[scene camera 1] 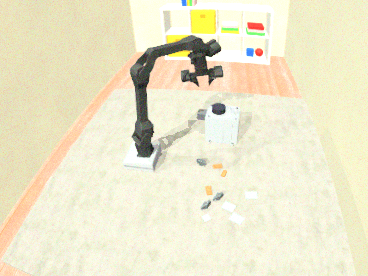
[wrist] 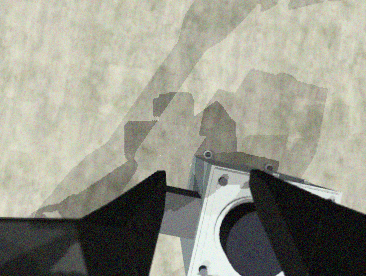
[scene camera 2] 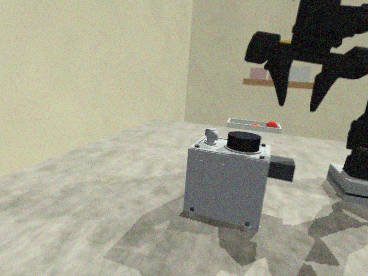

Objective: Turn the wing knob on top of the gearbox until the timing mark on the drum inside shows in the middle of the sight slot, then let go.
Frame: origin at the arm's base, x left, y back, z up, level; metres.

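Seen in the pictures: gripper, between the fingertips: (scene camera 1: 204,86) (wrist: 207,178) (scene camera 2: 296,108); arm's base, origin of its link: (scene camera 1: 145,152) (scene camera 2: 360,175).
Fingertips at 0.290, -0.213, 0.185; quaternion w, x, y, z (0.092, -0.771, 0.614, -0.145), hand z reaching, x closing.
Observation:
Pixels of each thing's middle, then the offset from my fingertips to it, as dx, dy, dz. "spot": a spot on its surface instead. Level surfaces: height alone.
- light grey gearbox, middle of its body: (wrist: 232,214) (scene camera 2: 239,171) (scene camera 1: 218,120) -0.061, -0.076, -0.147
- round black cap, a spot on its surface: (wrist: 250,245) (scene camera 1: 216,106) spot: -0.062, -0.066, -0.068
- small grey wing knob, middle of its body: (scene camera 2: 214,135) -0.053, -0.135, -0.077
- dark block, a spot on its surface: (wrist: 179,212) (scene camera 2: 280,160) (scene camera 1: 203,111) spot: -0.056, -0.003, -0.107
- mat, height of its surface: dz -0.233
The light grey gearbox (scene camera 1: 222,129) (scene camera 2: 225,187) (wrist: 209,220) stands upright. A round black cap (scene camera 1: 218,108) (scene camera 2: 244,142) (wrist: 250,245) sits on its top. The small grey wing knob (scene camera 2: 211,136) stands on the top beside the cap; it does not show clearly in the wrist view. A dark block (scene camera 1: 201,114) (scene camera 2: 281,169) (wrist: 179,212) juts from the side facing the arm; the sight slot's opening and the timing mark cannot be seen. My gripper (scene camera 1: 203,85) (scene camera 2: 298,107) (wrist: 207,178) points down, partly open and empty, above the gearbox's arm side, apart from the knob.
The arm's base (scene camera 1: 142,161) stands left of the gearbox in scene camera 1. Small dark grey, orange (scene camera 1: 217,166) and white pieces (scene camera 1: 251,195) lie on the mat (scene camera 1: 100,200) in front. A shallow tray (scene camera 2: 254,124) shows behind the gearbox. A shelf unit (scene camera 1: 218,33) stands at the back.

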